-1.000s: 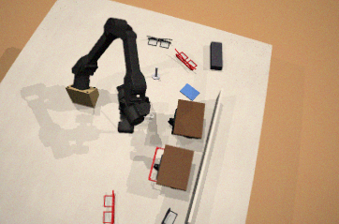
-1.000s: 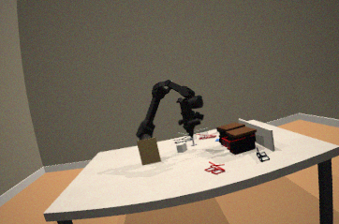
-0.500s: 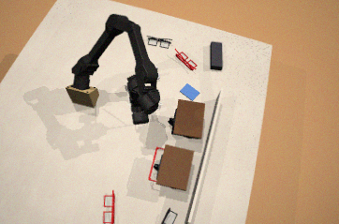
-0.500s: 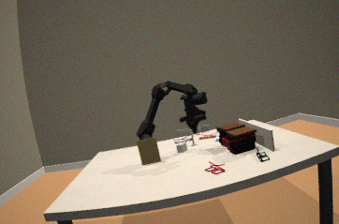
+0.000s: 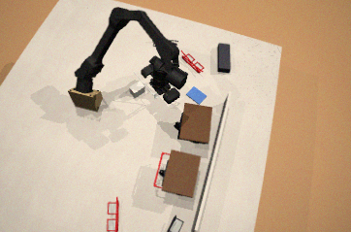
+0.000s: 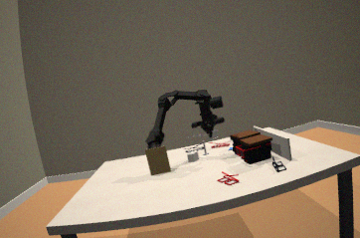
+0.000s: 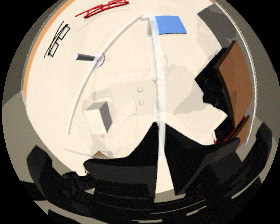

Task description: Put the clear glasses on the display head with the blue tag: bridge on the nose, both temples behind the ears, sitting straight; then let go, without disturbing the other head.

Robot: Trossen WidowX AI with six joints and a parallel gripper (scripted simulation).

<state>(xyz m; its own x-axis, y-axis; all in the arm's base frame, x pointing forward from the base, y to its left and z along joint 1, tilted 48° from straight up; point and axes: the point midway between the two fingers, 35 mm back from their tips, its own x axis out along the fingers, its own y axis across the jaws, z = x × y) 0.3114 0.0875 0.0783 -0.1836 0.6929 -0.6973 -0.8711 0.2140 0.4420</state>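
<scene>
The stand lies 140 mm to the left of my gripper tip, 100 mm below it and 50 mm behind it. Round my gripper tip: white panel 310 mm ahead, 150 mm to the right, 70 mm below; dark case 390 mm to the left, 190 mm ahead, 100 mm below; blue tag 140 mm ahead, 130 mm to the left, 120 mm below.
</scene>
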